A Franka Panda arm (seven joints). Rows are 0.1 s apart.
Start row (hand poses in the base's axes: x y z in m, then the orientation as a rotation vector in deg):
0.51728, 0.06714, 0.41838, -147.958, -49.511, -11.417
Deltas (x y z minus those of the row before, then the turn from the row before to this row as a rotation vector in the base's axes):
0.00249, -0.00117, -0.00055, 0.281, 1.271, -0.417
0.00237, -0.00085, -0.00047, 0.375, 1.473, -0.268
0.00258, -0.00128, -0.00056, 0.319, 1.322, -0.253
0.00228, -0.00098, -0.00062, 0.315, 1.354, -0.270
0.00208, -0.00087, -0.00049, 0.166, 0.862, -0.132
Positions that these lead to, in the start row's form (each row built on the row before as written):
0.51977, 0.06597, 0.41783, -147.745, -48.438, -9.986
0.52214, 0.06512, 0.41736, -147.332, -47.455, -8.293
0.52472, 0.06384, 0.41680, -146.967, -46.561, -6.779
0.52700, 0.06286, 0.41618, -146.592, -45.635, -5.237
0.52908, 0.06199, 0.41569, -146.360, -45.104, -4.234

